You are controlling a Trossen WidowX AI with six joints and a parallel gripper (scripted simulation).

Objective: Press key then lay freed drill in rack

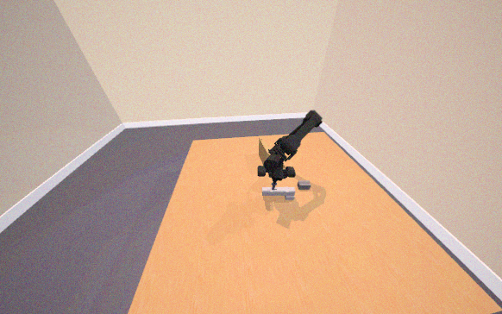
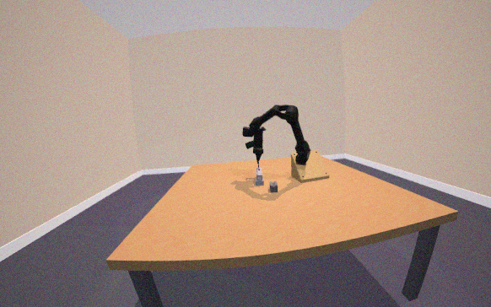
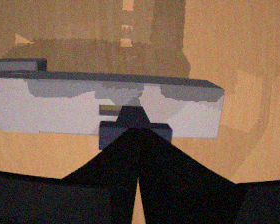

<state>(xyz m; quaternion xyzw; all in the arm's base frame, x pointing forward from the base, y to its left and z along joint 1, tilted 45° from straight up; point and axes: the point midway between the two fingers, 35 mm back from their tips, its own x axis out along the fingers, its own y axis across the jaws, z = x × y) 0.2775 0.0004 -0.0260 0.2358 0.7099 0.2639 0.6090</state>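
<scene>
Right now the blue key is 30 mm below my gripper tip. Round my gripper tip: grey holder block (40 mm to the left, 80 mm below); then drill (60 mm to the left, 70 mm below); then dark grey rack (80 mm behind, 200 mm to the left, 100 mm below).
</scene>
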